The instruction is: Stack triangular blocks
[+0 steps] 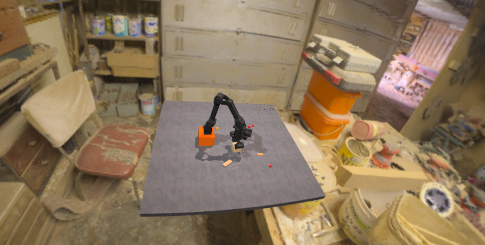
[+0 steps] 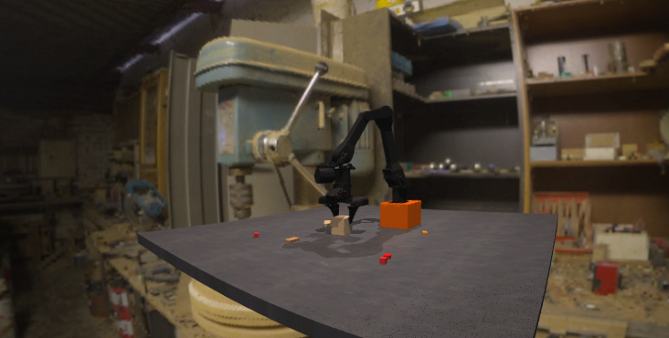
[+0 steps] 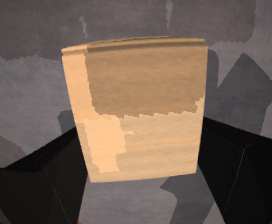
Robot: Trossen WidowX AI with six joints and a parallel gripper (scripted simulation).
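The tan triangular block lies 10 mm above my gripper tip. Also, from my gripper tip: small tan block 140 mm to the right, 90 mm behind, 30 mm below.
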